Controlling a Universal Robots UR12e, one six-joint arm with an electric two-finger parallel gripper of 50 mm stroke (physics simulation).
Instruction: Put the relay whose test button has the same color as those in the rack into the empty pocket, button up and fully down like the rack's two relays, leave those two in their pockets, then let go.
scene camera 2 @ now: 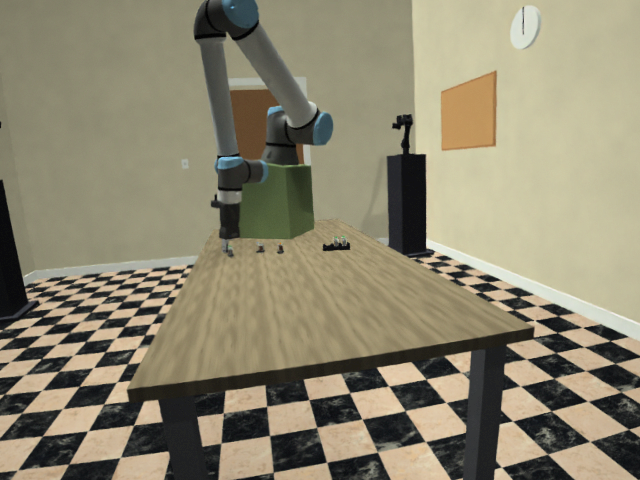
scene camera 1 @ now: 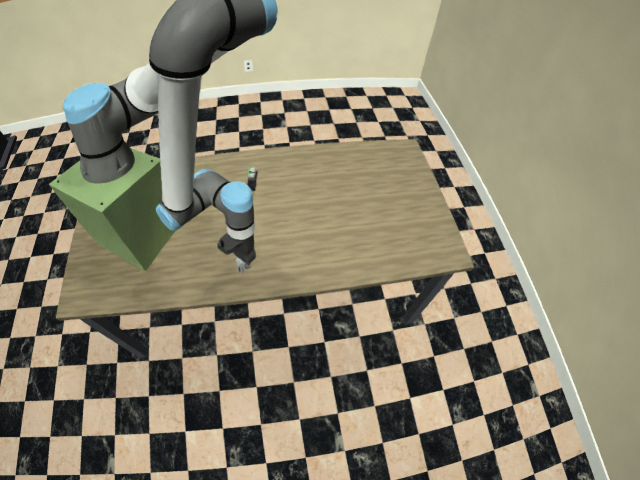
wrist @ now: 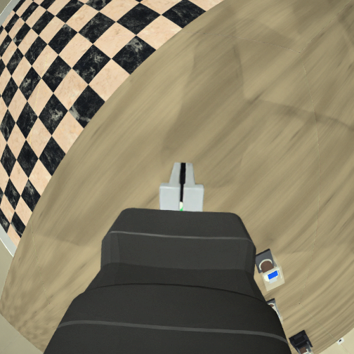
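Seen in the pictures: gripper, fingertip midpoint: (scene camera 2: pixel 225 252) (scene camera 1: pixel 241 270); arm's base at its link origin: (scene camera 2: pixel 279 163) (scene camera 1: pixel 108 165).
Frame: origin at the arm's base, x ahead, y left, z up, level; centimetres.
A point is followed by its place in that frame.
My gripper (scene camera 1: pixel 242 267) {x 37.8, y -33.0, z -33.7 cm} (scene camera 2: pixel 224 251) {x 37.8, y -33.0, z -33.7 cm} (wrist: pixel 182 174) is shut, its fingers together and empty, low over the table near one long edge. The green-button relay (scene camera 2: pixel 230 251) {x 41.6, y -31.2, z -32.8 cm} stands on the table right beside the fingertips. In the wrist view a sliver of this relay (wrist: pixel 181 206) shows at the finger bases; the rest is hidden by the fingers and gripper body. The black rack (scene camera 1: pixel 252 184) {x 49.6, y 7.5, z -35.1 cm} (scene camera 2: pixel 330 248) {x 50.8, y 6.6, z -34.5 cm} (wrist: pixel 300 339) holds two green-button relays (scene camera 2: pixel 336 241) {x 51.2, y 9.1, z -31.9 cm} (scene camera 2: pixel 344 241) {x 52.1, y 12.2, z -32.1 cm}; its pocket at the left end in scene camera 2 is empty.
A blue-button relay (scene camera 2: pixel 260 248) {x 41.0, y -19.4, z -33.2 cm} (wrist: pixel 270 270) and an orange-button relay (scene camera 2: pixel 280 248) {x 46.4, y -12.4, z -33.0 cm} stand on the table (scene camera 1: pixel 361 217) {x 88.9, y -21.2, z -35.4 cm} (scene camera 2: pixel 310 320) {x 111.7, y -20.5, z -35.4 cm} between the gripper and the rack. The green pedestal (scene camera 1: pixel 118 222) {x 2.4, y -21.2, z -6.0 cm} (scene camera 2: pixel 279 201) {x 16.4, y -5.0, z -17.5 cm} carries the arm.
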